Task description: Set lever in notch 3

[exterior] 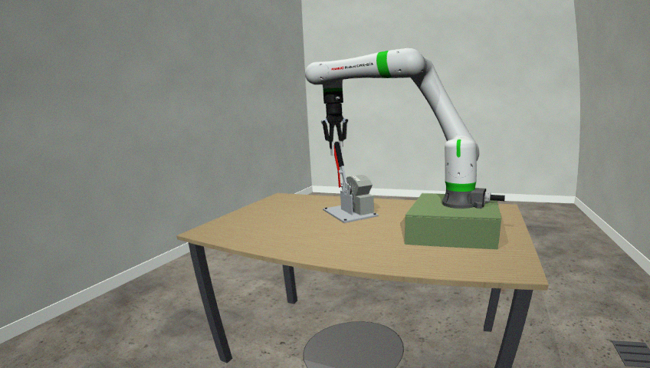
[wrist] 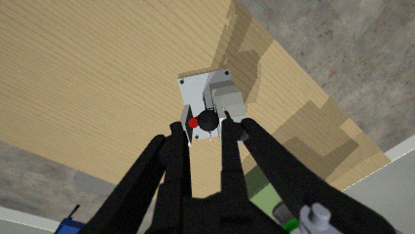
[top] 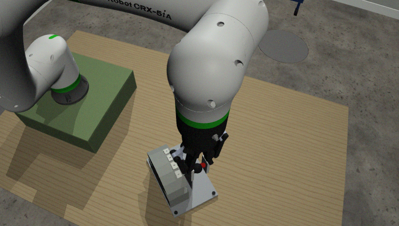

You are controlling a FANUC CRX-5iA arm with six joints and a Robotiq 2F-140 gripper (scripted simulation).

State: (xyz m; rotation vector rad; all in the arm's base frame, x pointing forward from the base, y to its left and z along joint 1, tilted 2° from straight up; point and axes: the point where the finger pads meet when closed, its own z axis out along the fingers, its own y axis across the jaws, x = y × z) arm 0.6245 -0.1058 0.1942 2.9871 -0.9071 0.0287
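My hand is 11 cm above the red bar, 4 cm to the right of it and 3 cm past it.
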